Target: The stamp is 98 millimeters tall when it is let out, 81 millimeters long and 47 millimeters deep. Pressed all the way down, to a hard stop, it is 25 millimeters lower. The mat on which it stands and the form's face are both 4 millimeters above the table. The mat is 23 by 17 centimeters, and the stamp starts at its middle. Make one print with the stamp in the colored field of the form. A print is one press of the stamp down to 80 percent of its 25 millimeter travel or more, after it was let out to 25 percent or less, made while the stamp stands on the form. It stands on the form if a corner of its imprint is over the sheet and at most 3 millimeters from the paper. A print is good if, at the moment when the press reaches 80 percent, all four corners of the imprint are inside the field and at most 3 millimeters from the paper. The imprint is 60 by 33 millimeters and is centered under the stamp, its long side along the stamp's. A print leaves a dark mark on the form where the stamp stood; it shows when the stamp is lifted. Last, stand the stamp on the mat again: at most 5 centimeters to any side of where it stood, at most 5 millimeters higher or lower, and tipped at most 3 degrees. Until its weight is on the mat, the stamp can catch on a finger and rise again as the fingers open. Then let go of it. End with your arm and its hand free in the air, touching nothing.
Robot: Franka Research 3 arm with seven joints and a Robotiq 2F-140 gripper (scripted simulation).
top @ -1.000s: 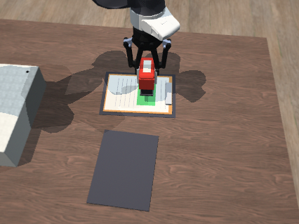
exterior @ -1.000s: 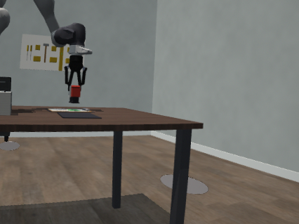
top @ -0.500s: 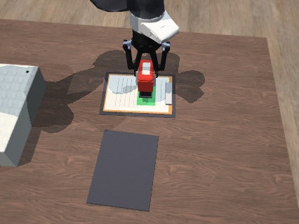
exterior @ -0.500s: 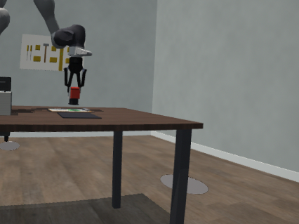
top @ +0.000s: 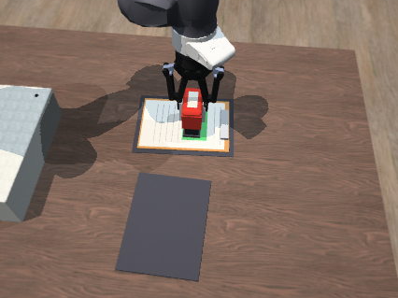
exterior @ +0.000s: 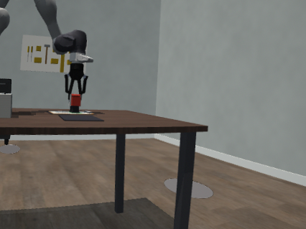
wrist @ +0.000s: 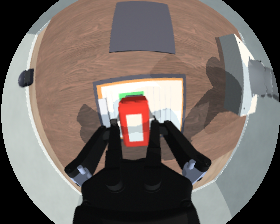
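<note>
Right now the form is 1 cm behind my hand, 1 cm to the left of it and 7 cm below it. Round my hand: dark grey mat: 4 cm behind, 27 cm to the right, 7 cm below; red stamp: 2 cm below.
</note>
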